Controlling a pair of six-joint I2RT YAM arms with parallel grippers.
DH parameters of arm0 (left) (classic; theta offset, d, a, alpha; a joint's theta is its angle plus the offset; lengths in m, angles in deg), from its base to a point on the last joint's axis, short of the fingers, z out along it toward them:
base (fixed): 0 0 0 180
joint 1: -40.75 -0.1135 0.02 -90
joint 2: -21.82 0 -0.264 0
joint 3: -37.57 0 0.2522 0
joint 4: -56.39 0 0.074 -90
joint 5: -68.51 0 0 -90
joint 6: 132.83 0.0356 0 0
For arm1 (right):
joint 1: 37.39 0.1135 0.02 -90
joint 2: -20.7 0 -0.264 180
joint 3: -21.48 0 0.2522 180
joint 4: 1.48 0 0.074 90
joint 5: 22.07 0 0 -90
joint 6: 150.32 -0.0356 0 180
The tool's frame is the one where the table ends.
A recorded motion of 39 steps. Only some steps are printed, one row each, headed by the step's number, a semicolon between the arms.
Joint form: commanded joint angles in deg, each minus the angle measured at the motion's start. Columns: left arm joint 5, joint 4, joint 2, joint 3, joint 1, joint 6; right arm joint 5, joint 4, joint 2, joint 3, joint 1, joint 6.
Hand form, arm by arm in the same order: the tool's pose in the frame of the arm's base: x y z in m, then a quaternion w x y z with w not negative. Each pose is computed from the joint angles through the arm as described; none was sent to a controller.
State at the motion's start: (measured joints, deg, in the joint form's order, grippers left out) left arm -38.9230 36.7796 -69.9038 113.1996 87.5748 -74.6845; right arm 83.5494 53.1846 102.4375 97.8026 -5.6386 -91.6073
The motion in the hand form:
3: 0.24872 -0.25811 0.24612 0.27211 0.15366 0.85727 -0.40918; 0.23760 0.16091 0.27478 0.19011 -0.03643 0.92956 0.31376
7: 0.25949 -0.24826 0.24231 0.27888 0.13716 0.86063 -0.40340; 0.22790 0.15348 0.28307 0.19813 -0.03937 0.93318 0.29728
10: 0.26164 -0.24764 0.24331 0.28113 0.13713 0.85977 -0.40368; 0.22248 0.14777 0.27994 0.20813 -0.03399 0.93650 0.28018
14: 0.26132 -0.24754 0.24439 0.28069 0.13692 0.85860 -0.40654; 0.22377 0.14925 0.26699 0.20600 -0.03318 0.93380 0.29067
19: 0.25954 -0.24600 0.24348 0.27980 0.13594 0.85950 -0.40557; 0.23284 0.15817 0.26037 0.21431 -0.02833 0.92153 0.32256
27: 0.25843 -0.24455 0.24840 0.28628 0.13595 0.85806 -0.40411; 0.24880 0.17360 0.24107 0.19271 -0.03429 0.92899 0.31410
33: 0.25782 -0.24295 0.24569 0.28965 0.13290 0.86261 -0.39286; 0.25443 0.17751 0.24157 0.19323 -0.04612 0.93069 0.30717
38: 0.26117 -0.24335 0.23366 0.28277 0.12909 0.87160 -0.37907; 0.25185 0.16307 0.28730 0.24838 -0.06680 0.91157 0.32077
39: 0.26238 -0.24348 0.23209 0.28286 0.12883 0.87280 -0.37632; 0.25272 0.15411 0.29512 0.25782 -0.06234 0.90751 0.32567
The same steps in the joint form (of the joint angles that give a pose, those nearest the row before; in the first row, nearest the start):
3: -1.54 3.16 0.31 -0.90 -2.61 -2.37; 3.89 -7.00 -3.32 -1.08 -0.02 -2.96
7: -1.68 3.82 -0.12 -1.31 -4.95 -2.29; 2.03 -3.71 -5.98 -1.02 -0.04 -1.81
10: -1.83 3.83 -0.28 -0.98 -5.27 -2.08; -0.25 -3.55 -7.67 -2.81 -0.18 -1.49
14: -2.08 3.91 -0.12 -0.98 -5.27 -2.27; 0.82 -7.39 -7.30 -5.68 -0.20 -2.04
19: -1.99 3.91 0.31 -1.57 -5.26 -2.34; 2.80 -14.01 -5.29 -6.77 0.15 -4.30
27: -1.48 3.40 1.09 -1.37 -5.26 -2.12; 3.03 -16.22 1.17 -5.22 1.00 -4.04
33: -0.18 3.00 1.21 -1.83 -5.27 -1.74; 2.79 -15.42 2.86 -3.42 1.07 -2.45
38: 0.56 3.12 -0.41 -2.28 -5.51 -1.39; 3.14 -11.70 -2.26 1.01 -1.02 1.13
39: 0.73 3.12 -0.76 -2.19 -5.60 -1.22; 4.10 -11.05 -3.47 1.48 -2.70 1.68

